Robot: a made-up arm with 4 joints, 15 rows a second.
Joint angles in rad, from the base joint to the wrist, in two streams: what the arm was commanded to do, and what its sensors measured. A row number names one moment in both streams.
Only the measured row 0 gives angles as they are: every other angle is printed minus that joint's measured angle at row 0.
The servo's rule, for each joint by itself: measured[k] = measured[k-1] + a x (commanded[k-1-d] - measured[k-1]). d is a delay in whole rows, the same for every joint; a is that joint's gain. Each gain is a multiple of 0.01, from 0.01 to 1. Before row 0 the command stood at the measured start. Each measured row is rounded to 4 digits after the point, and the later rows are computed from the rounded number. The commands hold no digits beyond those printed.
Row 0, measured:
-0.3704, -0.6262, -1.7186, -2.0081
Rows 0 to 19, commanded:
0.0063, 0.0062, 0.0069, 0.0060
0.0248, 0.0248, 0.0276, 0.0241
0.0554, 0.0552, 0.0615, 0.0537
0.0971, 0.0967, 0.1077, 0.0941
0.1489, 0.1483, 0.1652, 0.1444
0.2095, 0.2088, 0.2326, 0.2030
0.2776, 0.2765, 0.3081, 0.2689
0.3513, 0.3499, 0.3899, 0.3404
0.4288, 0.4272, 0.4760, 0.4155
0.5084, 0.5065, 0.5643, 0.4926
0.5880, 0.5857, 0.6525, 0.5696
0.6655, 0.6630, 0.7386, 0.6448
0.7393, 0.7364, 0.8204, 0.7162
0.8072, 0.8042, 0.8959, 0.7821
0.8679, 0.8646, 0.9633, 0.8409
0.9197, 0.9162, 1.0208, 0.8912
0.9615, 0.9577, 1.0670, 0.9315
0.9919, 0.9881, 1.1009, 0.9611
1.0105, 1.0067, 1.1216, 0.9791
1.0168, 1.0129, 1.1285, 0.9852
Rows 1 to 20, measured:
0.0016, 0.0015, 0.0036, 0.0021
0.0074, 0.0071, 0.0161, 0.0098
0.0194, 0.0186, 0.0397, 0.0252
0.0388, 0.0373, 0.0751, 0.0493
0.0663, 0.0639, 0.1220, 0.0826
0.1021, 0.0987, 0.1795, 0.1247
0.1460, 0.1414, 0.2464, 0.1752
0.1973, 0.1914, 0.3210, 0.2330
0.2552, 0.2480, 0.4016, 0.2969
0.3185, 0.3100, 0.4862, 0.3654
0.3859, 0.3762, 0.5727, 0.4369
0.4558, 0.4450, 0.6590, 0.5097
0.5267, 0.5149, 0.7429, 0.5820
0.5968, 0.5843, 0.8225, 0.6520
0.6646, 0.6516, 0.8957, 0.7181
0.7284, 0.7151, 0.9608, 0.7787
0.7867, 0.7733, 1.0160, 0.8322
0.8380, 0.8249, 1.0601, 0.8773
0.8811, 0.8685, 1.0921, 0.9129
0.9150, 0.9032, 1.1110, 0.9382
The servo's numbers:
d 0
a 0.25 0.24 0.52 0.35

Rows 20 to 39, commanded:
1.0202, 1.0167, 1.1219, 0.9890
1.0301, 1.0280, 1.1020, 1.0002
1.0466, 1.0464, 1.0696, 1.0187
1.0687, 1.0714, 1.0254, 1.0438
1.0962, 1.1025, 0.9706, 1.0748
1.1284, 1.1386, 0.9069, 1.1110
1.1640, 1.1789, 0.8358, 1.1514
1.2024, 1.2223, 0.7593, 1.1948
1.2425, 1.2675, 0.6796, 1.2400
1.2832, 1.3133, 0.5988, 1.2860
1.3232, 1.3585, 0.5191, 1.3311
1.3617, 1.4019, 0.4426, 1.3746
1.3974, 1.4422, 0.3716, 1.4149
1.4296, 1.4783, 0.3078, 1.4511
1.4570, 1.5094, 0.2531, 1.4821
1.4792, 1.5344, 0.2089, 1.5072
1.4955, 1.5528, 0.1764, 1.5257
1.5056, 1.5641, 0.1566, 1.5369
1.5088, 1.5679, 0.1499, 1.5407
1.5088, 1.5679, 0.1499, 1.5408
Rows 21 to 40, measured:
0.9413, 0.9304, 1.1167, 0.9560
0.9635, 0.9538, 1.1091, 0.9715
0.9843, 0.9760, 1.0886, 0.9880
1.0054, 0.9989, 1.0557, 1.0075
1.0281, 1.0238, 1.0114, 1.0311
1.0532, 1.0514, 0.9571, 1.0591
1.0809, 1.0820, 0.8940, 1.0914
1.1113, 1.1157, 0.8240, 1.1276
1.1441, 1.1521, 0.7489, 1.1669
1.1789, 1.1908, 0.6708, 1.2086
1.2150, 1.2310, 0.5919, 1.2515
1.2517, 1.2720, 0.5143, 1.2946
1.2881, 1.3128, 0.4401, 1.3367
1.3235, 1.3525, 0.3713, 1.3767
1.3569, 1.3902, 0.3098, 1.4136
1.3875, 1.4248, 0.2573, 1.4464
1.4145, 1.4555, 0.2152, 1.4742
1.4373, 1.4816, 0.1847, 1.4961
1.4552, 1.5023, 0.1666, 1.5117
1.4686, 1.5180, 0.1579, 1.5219

